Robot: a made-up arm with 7 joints. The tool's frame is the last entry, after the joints.
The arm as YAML. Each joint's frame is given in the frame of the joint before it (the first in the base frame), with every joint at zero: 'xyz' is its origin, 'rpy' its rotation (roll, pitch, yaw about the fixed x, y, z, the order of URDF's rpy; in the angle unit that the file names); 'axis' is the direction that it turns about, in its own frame. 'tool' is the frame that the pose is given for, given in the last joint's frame.
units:
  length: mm
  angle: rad
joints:
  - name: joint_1
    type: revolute
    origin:
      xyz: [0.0, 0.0, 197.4]
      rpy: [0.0, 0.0, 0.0]
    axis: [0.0, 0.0, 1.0]
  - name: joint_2
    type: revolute
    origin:
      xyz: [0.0, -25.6, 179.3]
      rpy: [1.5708, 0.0, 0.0]
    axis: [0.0, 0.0, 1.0]
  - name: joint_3
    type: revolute
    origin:
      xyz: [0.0, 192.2, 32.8]
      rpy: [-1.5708, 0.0, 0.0]
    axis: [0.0, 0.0, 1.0]
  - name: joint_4
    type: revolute
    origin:
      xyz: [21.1, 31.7, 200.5]
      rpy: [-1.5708, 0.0, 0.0]
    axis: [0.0, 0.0, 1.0]
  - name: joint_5
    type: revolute
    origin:
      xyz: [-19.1, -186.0, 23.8]
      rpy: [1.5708, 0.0, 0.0]
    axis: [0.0, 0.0, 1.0]
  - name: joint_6
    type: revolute
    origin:
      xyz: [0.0, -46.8, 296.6]
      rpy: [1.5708, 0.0, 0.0]
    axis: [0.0, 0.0, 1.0]
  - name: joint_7
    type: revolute
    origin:
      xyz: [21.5, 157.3, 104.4]
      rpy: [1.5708, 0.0, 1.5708]
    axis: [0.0, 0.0, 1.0]
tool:
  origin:
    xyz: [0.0, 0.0, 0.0]
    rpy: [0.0, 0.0, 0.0]
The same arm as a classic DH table. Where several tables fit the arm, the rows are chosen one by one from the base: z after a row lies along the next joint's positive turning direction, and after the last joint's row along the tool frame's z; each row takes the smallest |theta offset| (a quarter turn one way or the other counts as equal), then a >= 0, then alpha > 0; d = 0 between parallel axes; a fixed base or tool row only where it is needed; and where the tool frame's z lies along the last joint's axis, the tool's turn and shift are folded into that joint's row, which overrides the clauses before.
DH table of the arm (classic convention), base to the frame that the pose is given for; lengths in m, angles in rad. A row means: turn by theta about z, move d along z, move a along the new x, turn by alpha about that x. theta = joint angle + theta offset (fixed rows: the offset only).
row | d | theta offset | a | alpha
joint_1 | 0.3767 | 0 | 0 | 1.5708
joint_2 | 0.0584 | 0 | 0 | -1.5708
joint_3 | 0.3927 | 0 | 0.0211 | -1.5708
joint_4 | 0.0555 | 0 | -0.0191 | 1.5708
joint_5 | 0.4826 | 0 | 0 | 1.5708
joint_6 | 0.1512 | 1.5708 | 0.1573 | 1.5708
joint_7 | 0.0215 | 0 | 0 | 0

